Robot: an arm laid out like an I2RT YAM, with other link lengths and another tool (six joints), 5 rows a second.
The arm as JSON. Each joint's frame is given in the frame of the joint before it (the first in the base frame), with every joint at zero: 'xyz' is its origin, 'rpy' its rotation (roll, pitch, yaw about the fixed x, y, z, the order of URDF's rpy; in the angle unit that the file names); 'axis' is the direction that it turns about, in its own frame. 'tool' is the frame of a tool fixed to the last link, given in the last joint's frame.
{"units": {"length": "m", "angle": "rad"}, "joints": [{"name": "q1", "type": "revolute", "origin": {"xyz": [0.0, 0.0, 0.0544], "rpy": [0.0, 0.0, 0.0]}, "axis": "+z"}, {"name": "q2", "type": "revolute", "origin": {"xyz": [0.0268, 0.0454, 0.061], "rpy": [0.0, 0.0, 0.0]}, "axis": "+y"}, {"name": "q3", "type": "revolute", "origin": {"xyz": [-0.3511, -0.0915, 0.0], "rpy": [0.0, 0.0, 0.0]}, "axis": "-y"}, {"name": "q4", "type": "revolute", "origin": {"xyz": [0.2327, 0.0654, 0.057], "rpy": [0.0, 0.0, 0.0]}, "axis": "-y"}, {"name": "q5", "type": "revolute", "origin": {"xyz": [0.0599, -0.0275, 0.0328], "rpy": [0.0, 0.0, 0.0]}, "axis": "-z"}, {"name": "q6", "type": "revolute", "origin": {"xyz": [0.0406, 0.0, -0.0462], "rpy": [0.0, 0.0, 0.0]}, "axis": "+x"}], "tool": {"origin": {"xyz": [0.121, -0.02, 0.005], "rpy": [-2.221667, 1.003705, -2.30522]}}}
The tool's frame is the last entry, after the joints.
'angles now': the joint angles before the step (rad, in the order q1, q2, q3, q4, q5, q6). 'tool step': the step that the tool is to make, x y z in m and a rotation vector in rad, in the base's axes. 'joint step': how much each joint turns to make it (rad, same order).
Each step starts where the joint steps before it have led.
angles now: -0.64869, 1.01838, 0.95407, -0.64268, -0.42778, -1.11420
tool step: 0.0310, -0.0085, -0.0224, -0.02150, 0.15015, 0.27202
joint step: -0.04922, 0.22662, 0.10873, -0.15778, -0.13200, -0.35612
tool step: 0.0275, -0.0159, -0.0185, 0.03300, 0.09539, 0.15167
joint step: -0.01220, 0.19655, 0.11354, -0.11812, -0.04458, -0.19384
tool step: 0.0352, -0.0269, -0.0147, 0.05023, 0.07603, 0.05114
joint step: 0.00294, 0.19329, 0.15299, -0.08435, -0.00463, -0.05999
